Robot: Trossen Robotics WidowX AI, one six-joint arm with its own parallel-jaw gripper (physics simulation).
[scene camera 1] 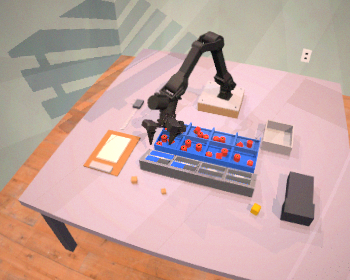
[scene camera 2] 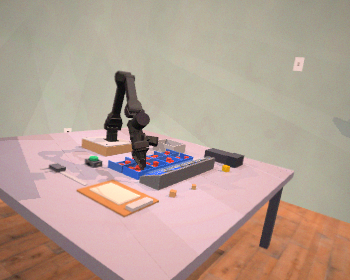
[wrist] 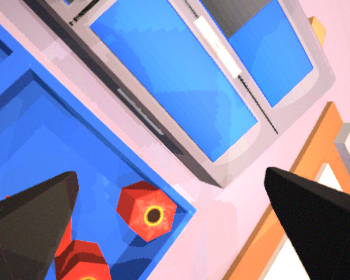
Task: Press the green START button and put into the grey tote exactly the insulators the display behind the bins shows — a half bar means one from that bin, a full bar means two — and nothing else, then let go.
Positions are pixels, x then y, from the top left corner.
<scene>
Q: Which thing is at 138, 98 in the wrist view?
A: A grey display bar.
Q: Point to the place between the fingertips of the gripper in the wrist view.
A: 172, 178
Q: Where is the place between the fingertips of the gripper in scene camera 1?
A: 160, 144
</scene>
